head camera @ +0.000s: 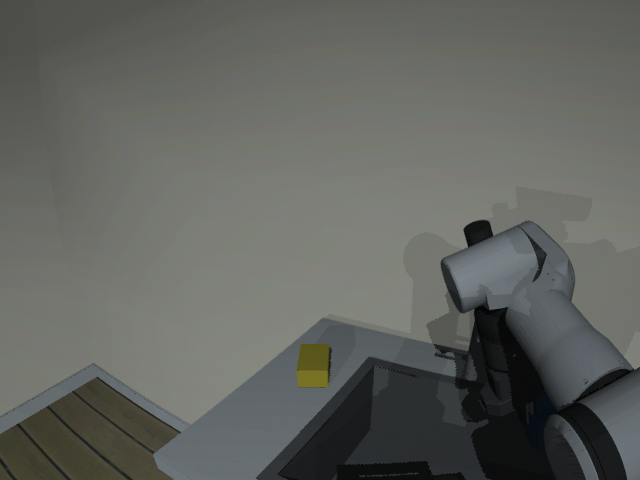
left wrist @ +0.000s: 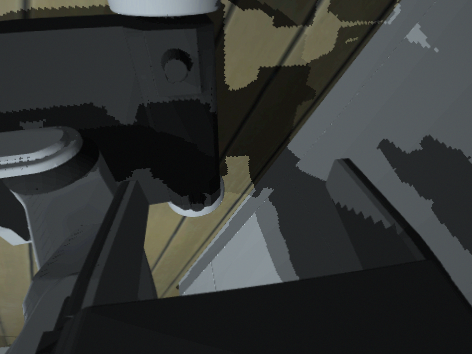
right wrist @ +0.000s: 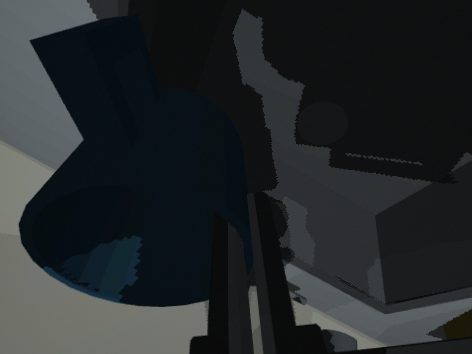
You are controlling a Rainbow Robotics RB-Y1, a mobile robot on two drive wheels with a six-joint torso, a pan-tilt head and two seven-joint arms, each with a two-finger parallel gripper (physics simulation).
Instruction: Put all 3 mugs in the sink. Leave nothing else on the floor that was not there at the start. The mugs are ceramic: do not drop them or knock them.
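Places are measured from the robot's base along level axes (x right, y back, z down), in millimetres.
Pixels of known places: left gripper, fingertip midpoint: [left wrist: 239,181]; right gripper, fingertip midpoint: [head camera: 527,419] [right wrist: 243,207].
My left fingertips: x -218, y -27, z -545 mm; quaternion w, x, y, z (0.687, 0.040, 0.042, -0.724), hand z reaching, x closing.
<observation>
For each thing: its middle in the pictures, then the offset to it from my left fingertips. "spot": a spot on its surface instead. Level surfaces: height alone.
- dark blue mug at the middle of its body: [right wrist: 154,169] [head camera: 557,421] dx +533, dy -472, dz -508 mm
- dark grey sink at a spot on its surface: [head camera: 354,408] [right wrist: 429,257] spot: dx +246, dy -769, dz -309 mm
- yellow block at the middle of its body: [head camera: 314,365] dx +162, dy -825, dz -388 mm
- grey counter at its surface level: dz -365 mm
- tap handle at a spot on its surface: [head camera: 444,353] spot: dx +439, dy -826, dz -406 mm
- plank floor at its surface level: dz +545 mm
A dark blue mug [head camera: 540,423] [right wrist: 180,150] is held by its wall in my right gripper [right wrist: 243,207], which is shut on it. In the right wrist view its open mouth faces the lower left and its handle the upper left. In the head view my right arm hides most of it. The dark grey sink [head camera: 354,408] [right wrist: 425,250] lies at the lower right of the head view and behind the mug in the right wrist view; I cannot tell the height between them. My left gripper [left wrist: 239,181] is open and empty. The other mugs do not show.
A yellow block [head camera: 313,365] [right wrist: 461,325] lies on the grey counter [head camera: 248,413] beside the sink. A tap handle [head camera: 444,353] shows behind the sink, and my arm hides much of the tap. The white cabinet [left wrist: 240,260] is close to my left gripper, beside the plank floor [left wrist: 245,105].
</observation>
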